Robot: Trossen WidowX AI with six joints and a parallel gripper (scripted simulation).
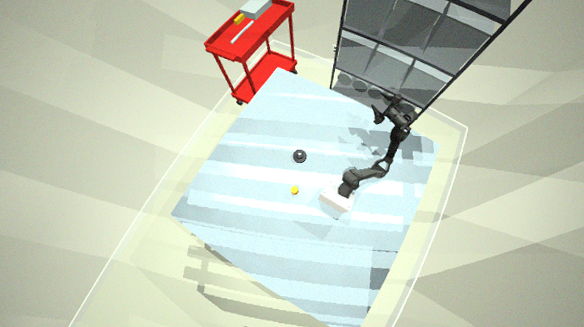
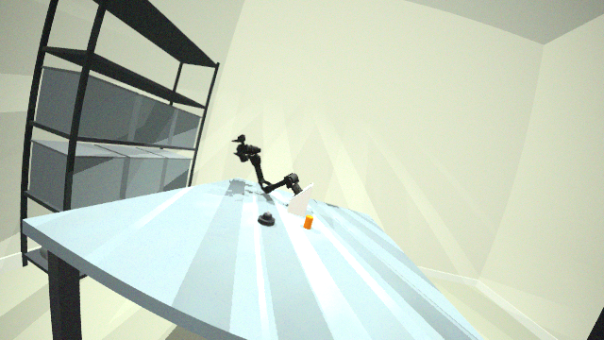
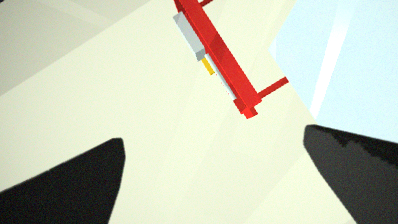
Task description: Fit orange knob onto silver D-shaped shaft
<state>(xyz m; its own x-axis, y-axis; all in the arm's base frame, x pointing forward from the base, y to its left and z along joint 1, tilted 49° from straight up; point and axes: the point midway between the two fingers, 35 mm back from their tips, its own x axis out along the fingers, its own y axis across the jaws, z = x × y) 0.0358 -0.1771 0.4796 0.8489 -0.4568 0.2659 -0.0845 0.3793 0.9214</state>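
Right now my gripper tip is 21 cm short of the orange knob, 58 cm to the right of it and 26 cm above it. Round my gripper tip: dark round pedestal (28 cm ahead, 37 cm to the left, 27 cm below).
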